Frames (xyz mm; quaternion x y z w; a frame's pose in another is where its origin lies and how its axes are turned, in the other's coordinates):
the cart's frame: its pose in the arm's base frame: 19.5 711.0 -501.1 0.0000 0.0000 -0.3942 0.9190
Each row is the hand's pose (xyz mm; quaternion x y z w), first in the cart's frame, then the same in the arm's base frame.
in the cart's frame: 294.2 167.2 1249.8 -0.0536 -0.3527 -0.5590 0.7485
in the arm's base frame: 343.4 613.1 748.7 -0.1883 -0.3030 -0.8088 0.4675
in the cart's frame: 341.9 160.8 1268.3 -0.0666 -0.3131 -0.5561 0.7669
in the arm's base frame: 371.6 574.1 767.2 -0.1846 -0.2615 -0.8134 0.4856
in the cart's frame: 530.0 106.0 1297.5 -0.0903 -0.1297 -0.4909 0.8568
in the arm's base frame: 461.6 400.0 796.4 -0.1341 -0.0836 -0.7889 0.5939
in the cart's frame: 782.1 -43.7 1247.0 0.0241 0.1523 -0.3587 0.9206
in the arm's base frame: 526.9 114.2 745.9 0.0822 0.1305 -0.6926 0.7047
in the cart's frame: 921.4 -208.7 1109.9 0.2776 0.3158 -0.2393 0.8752
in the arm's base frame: 503.3 -100.5 608.8 0.3796 0.1808 -0.5649 0.7100
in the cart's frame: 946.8 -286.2 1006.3 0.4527 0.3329 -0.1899 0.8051
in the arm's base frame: 464.7 -172.3 505.2 0.5473 0.1275 -0.4919 0.6650
